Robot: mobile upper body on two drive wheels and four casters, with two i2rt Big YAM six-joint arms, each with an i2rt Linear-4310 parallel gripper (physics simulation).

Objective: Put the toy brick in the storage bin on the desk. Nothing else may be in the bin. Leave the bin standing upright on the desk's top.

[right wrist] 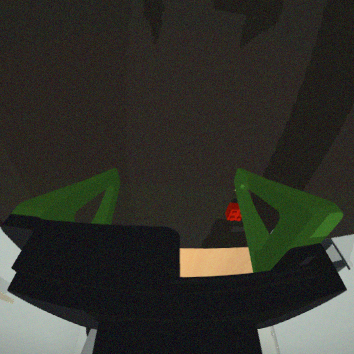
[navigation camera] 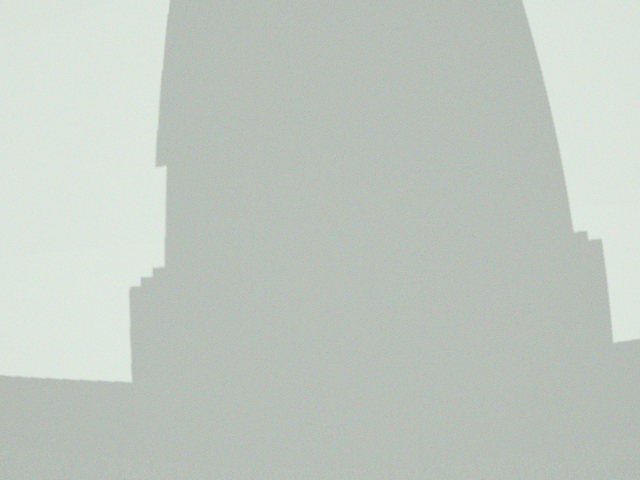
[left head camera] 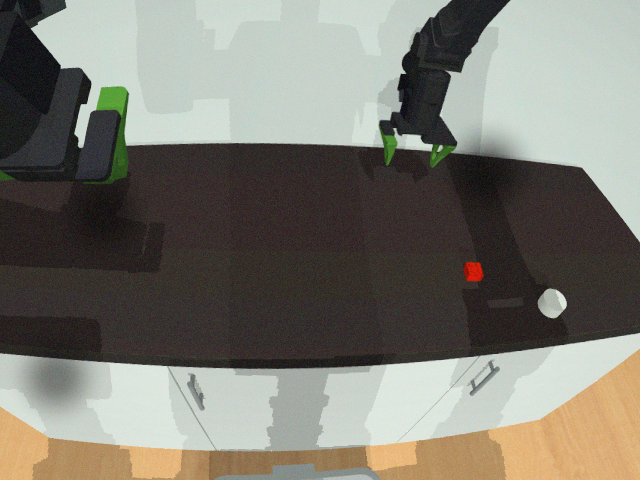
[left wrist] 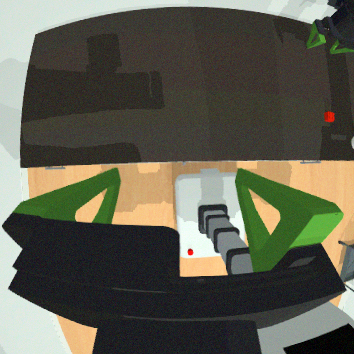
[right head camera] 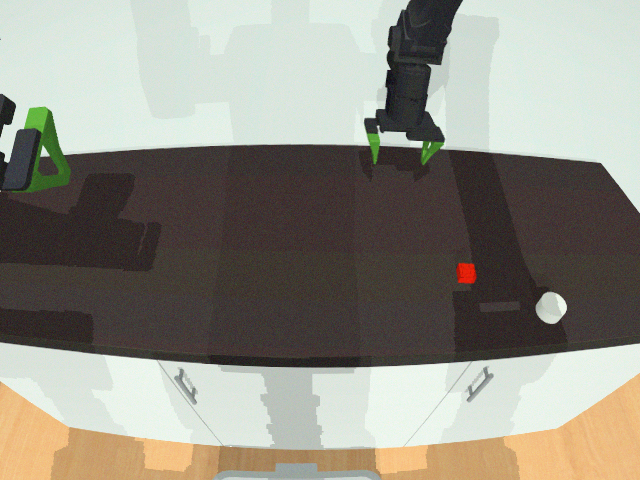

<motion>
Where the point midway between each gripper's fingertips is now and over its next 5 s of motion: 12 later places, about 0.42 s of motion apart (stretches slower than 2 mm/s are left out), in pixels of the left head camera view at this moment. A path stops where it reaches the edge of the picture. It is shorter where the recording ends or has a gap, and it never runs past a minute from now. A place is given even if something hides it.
The left gripper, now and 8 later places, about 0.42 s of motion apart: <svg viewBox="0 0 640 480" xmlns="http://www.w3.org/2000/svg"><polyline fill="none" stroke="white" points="74,169 58,201 53,210 103,191 174,170 186,167 204,164 197,173 153,250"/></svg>
The right gripper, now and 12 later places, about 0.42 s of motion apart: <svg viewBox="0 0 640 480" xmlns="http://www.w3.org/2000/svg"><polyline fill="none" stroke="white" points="409,164 414,176 416,180 452,190 501,206 506,210 491,231 491,227 493,215 503,219 500,256 500,255 491,259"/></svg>
</motion>
